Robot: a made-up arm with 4 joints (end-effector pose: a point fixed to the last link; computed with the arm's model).
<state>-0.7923 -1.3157 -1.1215 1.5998</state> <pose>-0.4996 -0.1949 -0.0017 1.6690 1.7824 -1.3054</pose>
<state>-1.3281 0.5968 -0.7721 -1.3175</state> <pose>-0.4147 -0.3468 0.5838 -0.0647 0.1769 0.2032</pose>
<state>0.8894 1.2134 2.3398 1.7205</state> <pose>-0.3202 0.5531 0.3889 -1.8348 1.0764 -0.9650</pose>
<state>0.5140 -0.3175 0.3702 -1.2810</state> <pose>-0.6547 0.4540 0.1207 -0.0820 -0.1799 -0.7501</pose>
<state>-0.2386 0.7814 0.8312 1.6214</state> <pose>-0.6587 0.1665 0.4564 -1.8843 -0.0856 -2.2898</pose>
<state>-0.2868 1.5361 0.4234 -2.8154</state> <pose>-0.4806 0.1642 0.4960 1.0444 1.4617 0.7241</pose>
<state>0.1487 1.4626 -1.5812 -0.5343</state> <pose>-0.5626 0.3703 0.5234 -0.1908 -0.2343 -2.5950</pose>
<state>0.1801 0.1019 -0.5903 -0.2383</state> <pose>-0.8057 0.3404 0.2244 0.5803 -0.3019 -1.9880</pose>
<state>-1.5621 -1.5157 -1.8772 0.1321</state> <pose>-0.2319 -0.2474 0.0268 2.2678 1.6871 -0.3507</pose>
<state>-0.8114 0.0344 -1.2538 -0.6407</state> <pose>-0.7164 -0.2615 0.3270 0.8887 -0.3208 -0.9716</pose>
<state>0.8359 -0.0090 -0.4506 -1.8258</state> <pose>-0.5454 0.6400 0.1524 -0.0001 -0.7028 -0.9890</pose>
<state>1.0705 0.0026 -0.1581 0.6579</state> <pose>-0.4073 0.7350 0.1579 -0.6998 0.0816 2.6411</pose>
